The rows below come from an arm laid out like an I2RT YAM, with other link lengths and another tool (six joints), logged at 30 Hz.
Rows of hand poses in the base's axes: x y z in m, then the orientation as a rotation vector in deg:
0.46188 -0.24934 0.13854 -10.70 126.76 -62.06
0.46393 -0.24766 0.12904 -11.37 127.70 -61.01
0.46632 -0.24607 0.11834 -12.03 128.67 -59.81
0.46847 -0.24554 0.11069 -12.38 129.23 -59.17
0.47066 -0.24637 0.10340 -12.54 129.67 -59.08
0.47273 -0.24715 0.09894 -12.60 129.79 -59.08
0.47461 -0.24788 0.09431 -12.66 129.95 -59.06
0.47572 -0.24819 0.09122 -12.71 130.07 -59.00
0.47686 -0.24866 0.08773 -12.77 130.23 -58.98
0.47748 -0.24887 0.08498 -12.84 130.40 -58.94
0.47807 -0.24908 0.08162 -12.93 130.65 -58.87
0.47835 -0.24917 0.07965 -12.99 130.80 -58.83
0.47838 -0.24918 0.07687 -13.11 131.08 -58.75
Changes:
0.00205 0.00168 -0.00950 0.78 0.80 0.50
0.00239 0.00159 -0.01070 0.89 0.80 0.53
0.00215 0.00053 -0.00765 0.48 0.47 0.27
0.00219 -0.00083 -0.00729 0.13 0.42 -0.02
0.00207 -0.00078 -0.00446 0.01 0.13 0.00
0.00188 -0.00073 -0.00463 0.04 0.16 -0.01
0.00111 -0.00031 -0.00309 0.06 0.11 0.01
0.00114 -0.00047 -0.00349 0.04 0.16 -0.01
0.00062 -0.00021 -0.00275 0.05 0.16 0.00
0.00059 -0.00021 -0.00336 0.08 0.23 -0.01
0.00028 -0.00009 -0.00197 0.05 0.14 0.00
0.00003 -0.00001 -0.00278 0.09 0.27 0.01

